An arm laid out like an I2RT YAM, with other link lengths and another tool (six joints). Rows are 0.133 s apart.
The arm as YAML. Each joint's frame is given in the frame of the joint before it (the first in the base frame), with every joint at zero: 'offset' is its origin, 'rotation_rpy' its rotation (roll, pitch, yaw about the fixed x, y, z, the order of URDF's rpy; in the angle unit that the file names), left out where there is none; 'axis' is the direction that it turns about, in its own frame. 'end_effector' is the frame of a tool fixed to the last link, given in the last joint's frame.
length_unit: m
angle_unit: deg
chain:
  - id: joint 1
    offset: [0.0, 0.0, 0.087]
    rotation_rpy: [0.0, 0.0, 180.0]
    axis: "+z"
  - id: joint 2
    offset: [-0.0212, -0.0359, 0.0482]
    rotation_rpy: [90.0, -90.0, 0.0]
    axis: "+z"
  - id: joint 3
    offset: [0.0, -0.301, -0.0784]
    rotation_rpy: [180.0, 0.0, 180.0]
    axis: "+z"
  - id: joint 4
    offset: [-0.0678, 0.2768, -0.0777]
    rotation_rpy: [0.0, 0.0, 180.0]
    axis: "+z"
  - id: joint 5
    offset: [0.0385, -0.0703, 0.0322]
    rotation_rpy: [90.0, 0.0, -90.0]
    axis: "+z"
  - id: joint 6
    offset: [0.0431, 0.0, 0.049]
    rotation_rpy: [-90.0, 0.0, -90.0]
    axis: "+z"
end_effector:
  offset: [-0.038, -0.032, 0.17]
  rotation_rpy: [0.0, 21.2, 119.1]
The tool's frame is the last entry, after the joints.
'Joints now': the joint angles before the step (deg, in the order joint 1, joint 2, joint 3, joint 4, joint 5, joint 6). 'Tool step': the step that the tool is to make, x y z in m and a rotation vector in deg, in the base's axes. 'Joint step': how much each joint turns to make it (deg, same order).
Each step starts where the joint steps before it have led.
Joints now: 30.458, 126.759, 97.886, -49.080, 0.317, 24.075
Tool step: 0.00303, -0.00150, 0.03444, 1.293, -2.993, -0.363
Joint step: -0.153, -4.392, -0.173, -0.984, 0.437, 0.110
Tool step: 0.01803, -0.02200, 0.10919, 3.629, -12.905, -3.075
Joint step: -1.815, -13.247, -0.069, -0.151, 3.409, 0.000
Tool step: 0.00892, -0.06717, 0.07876, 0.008, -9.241, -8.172
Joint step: -5.617, -9.312, 0.502, -1.486, 4.744, 0.022
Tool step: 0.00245, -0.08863, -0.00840, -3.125, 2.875, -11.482
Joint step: -9.246, 0.417, -0.172, -3.237, 2.972, 0.677
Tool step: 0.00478, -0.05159, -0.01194, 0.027, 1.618, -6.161
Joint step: -6.688, 1.508, -0.001, -0.020, -0.547, -0.285
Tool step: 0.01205, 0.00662, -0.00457, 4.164, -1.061, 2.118
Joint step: -1.660, 0.590, 0.000, 2.250, -5.420, -1.070
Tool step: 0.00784, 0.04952, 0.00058, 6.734, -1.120, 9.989
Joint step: 1.594, 0.001, 0.001, 1.880, -10.142, -3.301
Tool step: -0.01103, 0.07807, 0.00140, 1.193, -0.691, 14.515
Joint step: 7.585, 0.021, -0.001, 0.328, -4.830, -5.114
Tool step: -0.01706, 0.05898, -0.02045, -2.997, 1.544, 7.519
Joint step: 8.263, 2.492, -0.021, -0.001, 2.361, -0.699
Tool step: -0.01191, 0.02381, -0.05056, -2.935, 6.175, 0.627
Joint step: 3.562, 5.901, -0.132, -0.546, 1.530, 2.513
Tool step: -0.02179, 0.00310, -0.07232, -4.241, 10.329, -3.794
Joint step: 1.486, 8.438, -0.392, -1.879, 1.005, 5.268
